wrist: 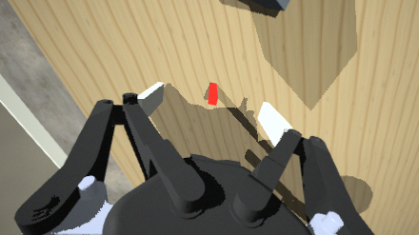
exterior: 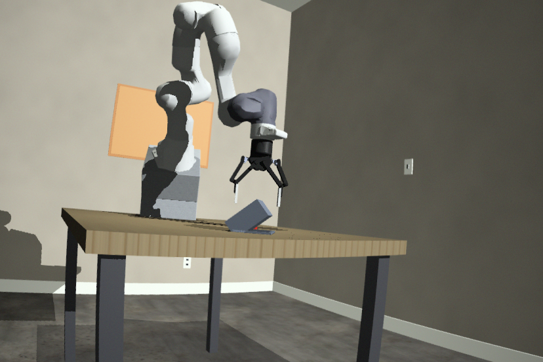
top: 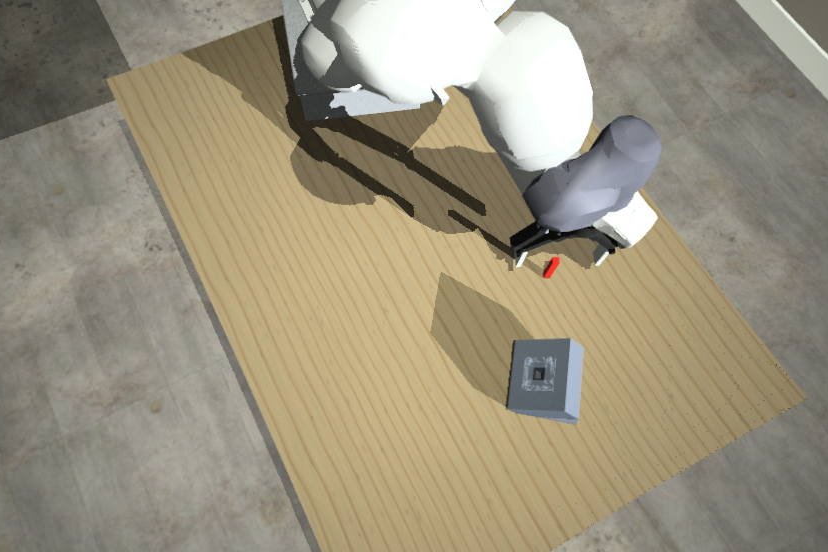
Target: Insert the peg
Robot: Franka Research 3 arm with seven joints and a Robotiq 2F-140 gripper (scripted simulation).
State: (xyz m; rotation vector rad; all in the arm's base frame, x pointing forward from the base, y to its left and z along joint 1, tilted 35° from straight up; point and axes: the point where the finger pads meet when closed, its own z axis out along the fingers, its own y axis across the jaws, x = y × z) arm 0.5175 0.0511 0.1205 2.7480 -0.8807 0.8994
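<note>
The red peg lies 5 cm below my hand.
</note>
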